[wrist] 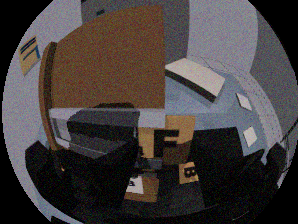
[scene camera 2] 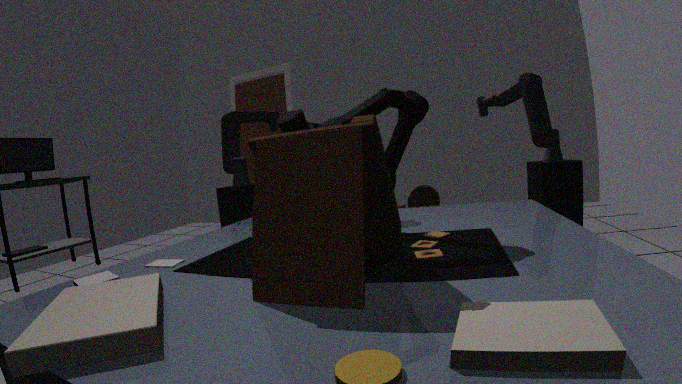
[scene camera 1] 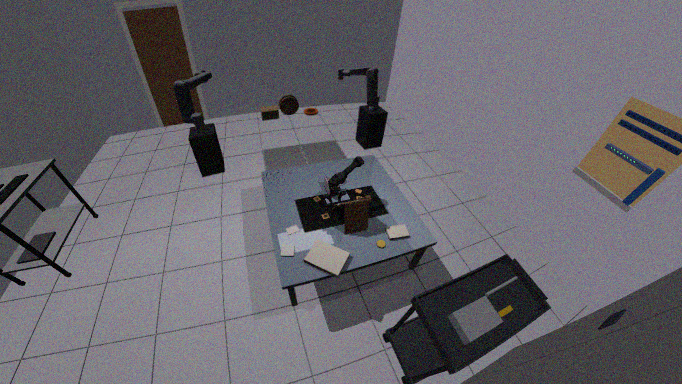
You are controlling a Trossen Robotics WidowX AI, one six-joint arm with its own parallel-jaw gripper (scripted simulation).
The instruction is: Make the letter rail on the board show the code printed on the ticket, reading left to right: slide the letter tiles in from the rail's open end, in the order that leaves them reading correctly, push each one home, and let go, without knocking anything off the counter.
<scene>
My gripper (wrist: 165,143) holds a tan letter tile (wrist: 171,144). Also in view: a brown board (scene camera 2: 323,199) and a black mat (scene camera 2: 470,253).
The brown board is seen too in the wrist view (wrist: 100,83) and in scene camera 1 (scene camera 1: 356,212). The black mat also shows in scene camera 1 (scene camera 1: 310,212). Scene camera 2 does not show the tan letter tile, which is hidden by the brown board.
</scene>
